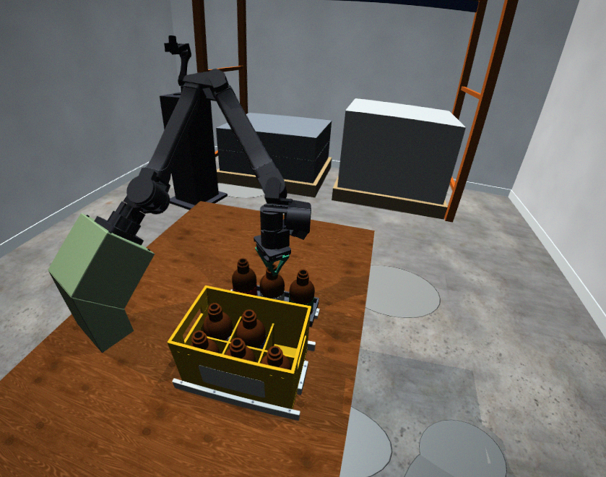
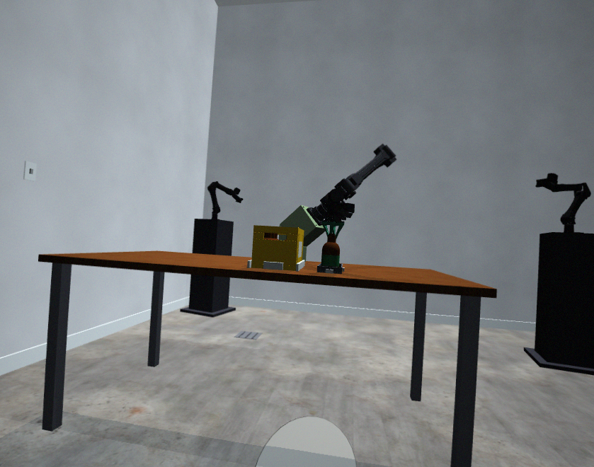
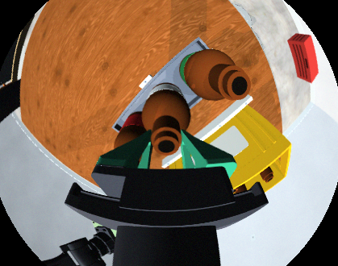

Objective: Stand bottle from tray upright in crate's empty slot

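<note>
Now: the tray 14 cm below my hand. The rest, counted from my hand: crate: 6 cm ahead, 22 cm to the right, 6 cm below.
</note>
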